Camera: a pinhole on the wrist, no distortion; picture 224 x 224 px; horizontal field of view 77.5 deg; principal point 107.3 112.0 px. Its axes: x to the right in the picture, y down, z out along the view. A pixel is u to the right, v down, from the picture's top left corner.
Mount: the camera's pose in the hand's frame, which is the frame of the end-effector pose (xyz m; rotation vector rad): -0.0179 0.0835 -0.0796 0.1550 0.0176 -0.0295
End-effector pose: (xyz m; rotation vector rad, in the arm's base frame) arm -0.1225 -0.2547 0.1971 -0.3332 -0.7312 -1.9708
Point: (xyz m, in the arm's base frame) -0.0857 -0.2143 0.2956
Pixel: 122.1 110.3
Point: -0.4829 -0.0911 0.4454
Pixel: 171.6 22.2
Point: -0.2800 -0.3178 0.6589
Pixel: outside the picture
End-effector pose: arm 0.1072 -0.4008 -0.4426 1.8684 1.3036 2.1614
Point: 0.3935 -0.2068 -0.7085
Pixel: 50.4 64.9
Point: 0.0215 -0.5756 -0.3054
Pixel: behind the camera
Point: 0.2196 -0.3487 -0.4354
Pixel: 117.0 94.6
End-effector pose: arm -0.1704 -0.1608 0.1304 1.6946 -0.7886 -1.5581
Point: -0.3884 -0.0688 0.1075
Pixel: 77.8 60.3
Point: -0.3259 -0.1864 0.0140
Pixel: 155.0 46.3
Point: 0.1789 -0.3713 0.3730
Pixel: behind the camera
